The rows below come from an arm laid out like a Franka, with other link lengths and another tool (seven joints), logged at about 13 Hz.
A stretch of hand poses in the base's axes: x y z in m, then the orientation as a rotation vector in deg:
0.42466 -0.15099 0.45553 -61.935 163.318 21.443
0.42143 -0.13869 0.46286 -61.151 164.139 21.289
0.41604 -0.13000 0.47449 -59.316 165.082 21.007
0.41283 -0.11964 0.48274 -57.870 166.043 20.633
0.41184 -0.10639 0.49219 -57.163 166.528 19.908
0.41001 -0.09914 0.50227 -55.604 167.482 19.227
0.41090 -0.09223 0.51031 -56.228 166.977 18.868
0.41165 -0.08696 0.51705 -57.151 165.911 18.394
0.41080 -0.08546 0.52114 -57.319 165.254 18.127
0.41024 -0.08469 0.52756 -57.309 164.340 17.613
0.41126 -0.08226 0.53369 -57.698 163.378 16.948
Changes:
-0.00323 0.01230 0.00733 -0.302 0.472 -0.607
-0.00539 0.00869 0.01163 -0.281 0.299 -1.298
-0.00321 0.01036 0.00825 -0.397 0.393 -1.046
-0.00099 0.01325 0.00945 -0.510 0.040 -0.527
-0.00183 0.00725 0.01008 -0.561 0.289 -1.118
0.00089 0.00691 0.00804 -0.094 -0.419 0.444
0.00075 0.00527 0.00674 0.006 -0.881 0.697
-0.00085 0.00150 0.00409 0.065 -0.625 0.176
-0.00056 0.00077 0.00642 0.037 -0.970 0.084
0.00102 0.00243 0.00613 -0.090 -0.964 0.345

